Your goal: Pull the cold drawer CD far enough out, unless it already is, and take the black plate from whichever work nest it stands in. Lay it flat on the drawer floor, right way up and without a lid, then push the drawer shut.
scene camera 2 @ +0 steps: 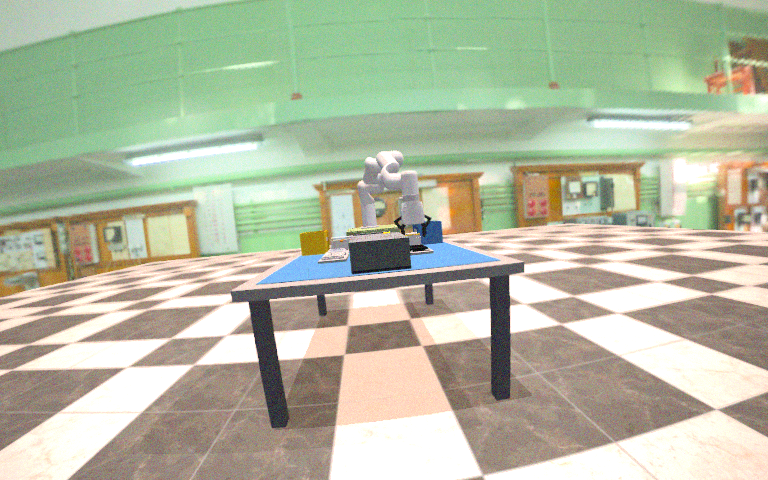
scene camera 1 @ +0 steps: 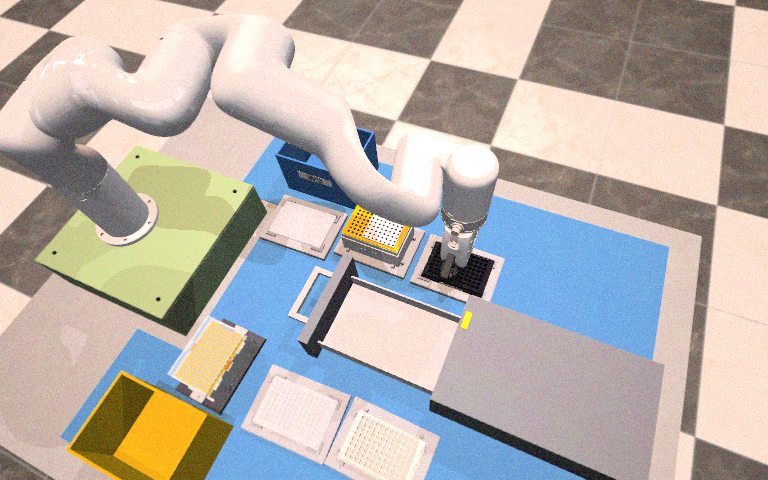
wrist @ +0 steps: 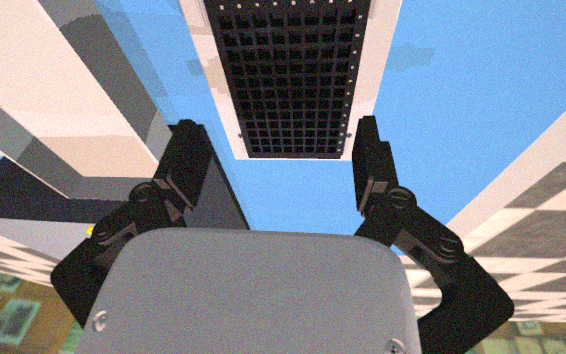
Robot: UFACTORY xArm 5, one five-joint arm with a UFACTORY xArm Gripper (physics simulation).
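Observation:
The black plate lies flat, wells up and without a lid, in a light work nest beside the drawer. My gripper is open and empty, pointing down above the black plate, with its fingers spread across the plate's narrow width in the wrist view. The height gap is hard to tell. The drawer stands pulled out of its grey cabinet, and its visible floor is bare. A CD label cannot be read.
A yellow-and-white rack stands in the neighbouring nest, with a white plate beyond it. A blue bin is behind. Two pale plates, a yellow-welled plate and a yellow bin stand across the drawer.

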